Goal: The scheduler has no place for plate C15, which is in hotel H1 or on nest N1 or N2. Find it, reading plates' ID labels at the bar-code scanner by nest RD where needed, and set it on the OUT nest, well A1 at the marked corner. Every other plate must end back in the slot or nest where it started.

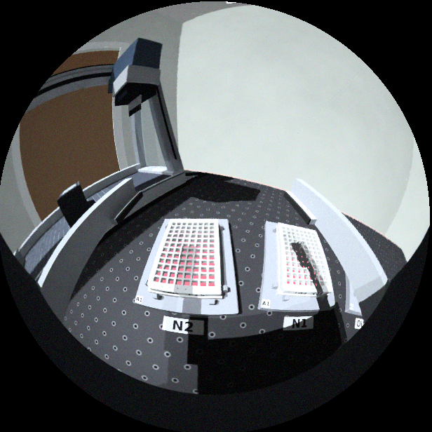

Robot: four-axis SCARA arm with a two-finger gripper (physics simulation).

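My gripper [213, 181] is open, its two fingers wide apart at left and right, with no plate between them. A white plate [187, 255] with red wells sits on nest N2 [153, 303], left of centre and beyond the fingers. A second white plate [311, 260] with red in its wells sits on nest N1 [269, 265], to the right, with a dark shadow across it. Both nests carry an A1 mark at their near left corner. No plate's ID label is readable here. Part of the OUT nest [352, 295] shows at the right edge, partly hidden by the right finger. Hotel H1 does not show.
A blue and white machine head [139, 70] hangs on a grey upright frame at upper left. A small black box [75, 202] stands at the left, behind the left finger. Dark shadows cross the perforated deck [125, 330].
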